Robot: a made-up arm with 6 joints.
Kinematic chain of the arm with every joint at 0, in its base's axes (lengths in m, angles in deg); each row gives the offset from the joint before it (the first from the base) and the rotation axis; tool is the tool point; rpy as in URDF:
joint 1: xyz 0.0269 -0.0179 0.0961 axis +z
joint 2: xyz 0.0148 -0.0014 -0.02 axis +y
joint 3: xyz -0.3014 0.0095 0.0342 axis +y
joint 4: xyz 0.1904 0.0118 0.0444 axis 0.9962 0 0.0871
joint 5: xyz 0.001 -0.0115 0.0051 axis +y
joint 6: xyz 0.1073 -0.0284 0.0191 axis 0.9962 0 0.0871
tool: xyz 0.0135 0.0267 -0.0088 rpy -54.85 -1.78 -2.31
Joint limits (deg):
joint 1: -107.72..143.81
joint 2: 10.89..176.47
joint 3: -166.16..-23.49
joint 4: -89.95..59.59
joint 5: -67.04..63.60
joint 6: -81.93..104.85
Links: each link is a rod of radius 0.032 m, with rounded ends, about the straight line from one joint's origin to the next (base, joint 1, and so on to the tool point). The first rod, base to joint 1, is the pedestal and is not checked.
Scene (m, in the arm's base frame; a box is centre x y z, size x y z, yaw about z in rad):
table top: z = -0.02
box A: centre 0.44 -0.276 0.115 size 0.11 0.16 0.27 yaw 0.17
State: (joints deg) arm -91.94 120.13 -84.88 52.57 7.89 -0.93
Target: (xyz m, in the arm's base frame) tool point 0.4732 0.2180 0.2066
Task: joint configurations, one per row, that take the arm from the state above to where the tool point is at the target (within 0.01 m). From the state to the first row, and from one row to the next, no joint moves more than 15 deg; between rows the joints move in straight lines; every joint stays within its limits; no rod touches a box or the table.
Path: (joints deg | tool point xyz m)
1: -77.18 113.54 -87.07 49.92 8.03 0.29 | 0.1498 -0.4650 0.2326
2: -62.42 106.96 -89.26 47.27 8.17 1.51 | 0.2505 -0.4032 0.2950
3: -47.66 100.37 -91.45 44.62 8.32 2.73 | 0.3223 -0.3140 0.3553
4: -32.90 93.79 -93.64 41.97 8.46 3.95 | 0.3574 -0.2102 0.4120
5: -18.14 87.20 -95.83 39.33 8.60 5.17 | 0.3534 -0.1067 0.4640
6: -4.73 99.56 -97.72 46.08 13.41 2.64 | 0.4388 -0.0249 0.3879
7: 8.68 111.91 -99.61 52.84 18.22 0.11 | 0.4820 0.0903 0.3007
8: 22.10 124.26 -101.50 59.59 23.03 -2.43 | 0.4732 0.2180 0.2066

